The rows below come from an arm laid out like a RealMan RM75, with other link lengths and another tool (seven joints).
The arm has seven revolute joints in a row. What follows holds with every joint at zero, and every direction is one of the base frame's.
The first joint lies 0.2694 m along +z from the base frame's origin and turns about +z.
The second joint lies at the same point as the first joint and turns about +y.
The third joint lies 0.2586 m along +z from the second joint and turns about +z.
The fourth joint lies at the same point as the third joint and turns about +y.
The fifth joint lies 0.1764 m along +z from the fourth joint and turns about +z.
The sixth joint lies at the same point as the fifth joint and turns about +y.
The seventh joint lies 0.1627 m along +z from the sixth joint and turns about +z.
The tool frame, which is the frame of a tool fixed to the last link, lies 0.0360 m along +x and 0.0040 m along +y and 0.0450 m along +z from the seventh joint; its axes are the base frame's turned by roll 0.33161, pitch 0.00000 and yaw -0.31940 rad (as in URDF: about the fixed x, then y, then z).
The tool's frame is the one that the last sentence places.
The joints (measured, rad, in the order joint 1, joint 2, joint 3, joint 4, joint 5, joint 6, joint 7), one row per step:
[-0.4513, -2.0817, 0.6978, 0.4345, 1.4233, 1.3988, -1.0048]
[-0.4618, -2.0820, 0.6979, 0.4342, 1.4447, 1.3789, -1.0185]
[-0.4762, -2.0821, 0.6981, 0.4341, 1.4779, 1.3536, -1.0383]
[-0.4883, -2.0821, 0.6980, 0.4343, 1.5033, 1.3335, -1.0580]
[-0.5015, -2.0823, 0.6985, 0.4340, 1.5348, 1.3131, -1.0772]
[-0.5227, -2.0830, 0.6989, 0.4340, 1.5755, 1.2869, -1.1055]
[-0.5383, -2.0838, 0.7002, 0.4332, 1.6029, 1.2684, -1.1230]
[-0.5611, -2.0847, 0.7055, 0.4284, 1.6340, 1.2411, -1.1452]
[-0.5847, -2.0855, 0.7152, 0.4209, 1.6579, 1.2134, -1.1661]
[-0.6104, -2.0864, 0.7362, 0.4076, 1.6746, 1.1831, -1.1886]
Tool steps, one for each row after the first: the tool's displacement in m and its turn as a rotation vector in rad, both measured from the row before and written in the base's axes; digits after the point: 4 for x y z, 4 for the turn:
[-0.0001, 0.0034, -0.0047, -0.0192, 0.0124, 0.0101]
[0.0000, 0.0041, -0.0068, -0.0286, 0.0193, 0.0119]
[0.0000, 0.0035, -0.0049, -0.0225, 0.0126, 0.0111]
[0.0002, 0.0031, -0.0062, -0.0264, 0.0177, 0.0091]
[0.0017, 0.0047, -0.0078, -0.0337, 0.0213, 0.0096]
[0.0015, 0.0032, -0.0056, -0.0220, 0.0164, 0.0050]
[0.0024, 0.0046, -0.0076, -0.0278, 0.0211, 0.0072]
[0.0031, 0.0046, -0.0075, -0.0257, 0.0190, 0.0063]
[0.0040, 0.0040, -0.0094, -0.0313, 0.0183, 0.0060]

